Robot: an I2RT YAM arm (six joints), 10 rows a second.
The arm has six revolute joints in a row. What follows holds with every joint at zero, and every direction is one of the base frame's.
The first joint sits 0.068 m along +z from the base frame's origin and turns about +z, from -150 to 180 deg.
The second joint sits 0.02 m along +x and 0.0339 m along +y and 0.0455 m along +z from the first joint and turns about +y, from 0 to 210 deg.
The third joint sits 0.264 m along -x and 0.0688 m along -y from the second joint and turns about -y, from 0 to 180 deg.
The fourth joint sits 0.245 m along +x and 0.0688 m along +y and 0.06 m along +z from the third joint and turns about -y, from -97 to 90 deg.
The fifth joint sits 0.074 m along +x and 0.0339 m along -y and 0.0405 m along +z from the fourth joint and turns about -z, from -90 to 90 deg.
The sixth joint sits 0.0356 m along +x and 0.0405 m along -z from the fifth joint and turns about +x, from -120 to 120 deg.
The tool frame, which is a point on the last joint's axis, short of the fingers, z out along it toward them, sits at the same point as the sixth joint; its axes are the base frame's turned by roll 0, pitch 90 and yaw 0 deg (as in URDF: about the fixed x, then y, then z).
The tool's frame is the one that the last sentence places.
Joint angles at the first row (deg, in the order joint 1, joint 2, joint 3, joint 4, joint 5, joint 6):
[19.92 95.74 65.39 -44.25 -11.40 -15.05]
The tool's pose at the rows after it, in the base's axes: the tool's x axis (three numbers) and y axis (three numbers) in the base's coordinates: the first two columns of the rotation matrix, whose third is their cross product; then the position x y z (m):
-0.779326, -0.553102, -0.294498, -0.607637, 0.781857, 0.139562, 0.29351, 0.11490, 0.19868
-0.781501, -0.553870, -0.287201, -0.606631, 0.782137, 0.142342, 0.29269, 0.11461, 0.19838
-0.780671, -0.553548, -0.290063, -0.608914, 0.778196, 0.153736, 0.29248, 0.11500, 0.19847
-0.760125, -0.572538, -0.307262, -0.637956, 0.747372, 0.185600, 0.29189, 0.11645, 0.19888
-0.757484, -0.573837, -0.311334, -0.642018, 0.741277, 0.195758, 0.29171, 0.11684, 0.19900
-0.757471, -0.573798, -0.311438, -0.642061, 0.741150, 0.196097, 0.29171, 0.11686, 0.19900
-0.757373, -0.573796, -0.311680, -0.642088, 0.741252, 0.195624, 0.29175, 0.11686, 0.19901
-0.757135, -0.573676, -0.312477, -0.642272, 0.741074, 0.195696, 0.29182, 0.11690, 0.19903
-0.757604, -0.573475, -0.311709, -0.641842, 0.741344, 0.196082, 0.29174, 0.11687, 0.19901
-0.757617, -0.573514, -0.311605, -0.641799, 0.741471, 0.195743, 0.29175, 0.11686, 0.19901
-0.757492, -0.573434, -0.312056, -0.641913, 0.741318, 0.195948, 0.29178, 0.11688, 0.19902
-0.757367, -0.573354, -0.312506, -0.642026, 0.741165, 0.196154, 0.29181, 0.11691, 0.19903
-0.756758, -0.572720, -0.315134, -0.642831, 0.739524, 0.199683, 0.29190, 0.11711, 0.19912
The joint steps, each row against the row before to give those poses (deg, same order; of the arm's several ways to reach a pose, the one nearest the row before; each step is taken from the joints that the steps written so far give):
[0.05 0.00 -0.03 -1.00 -1.20 -0.02]
[0.00 0.01 -0.02 -0.44 -0.02 0.00]
[0.00 0.00 0.00 -0.02 -0.72 -0.04]
[0.00 -0.01 0.00 0.02 -2.60 -1.73]
[0.00 0.00 0.00 0.00 -0.73 -0.20]
[0.00 0.01 0.00 0.00 -0.02 0.00]
[0.00 -0.01 0.00 0.02 0.02 0.00]
[0.00 0.00 0.00 0.04 -0.02 0.00]
[0.00 0.00 0.00 -0.04 0.00 0.02]
[0.00 0.00 0.00 0.00 0.02 0.00]
[0.00 0.00 0.00 0.02 -0.02 0.00]
[0.00 0.00 0.00 0.03 -0.02 0.01]
[0.00 0.00 0.00 0.08 -0.26 0.00]

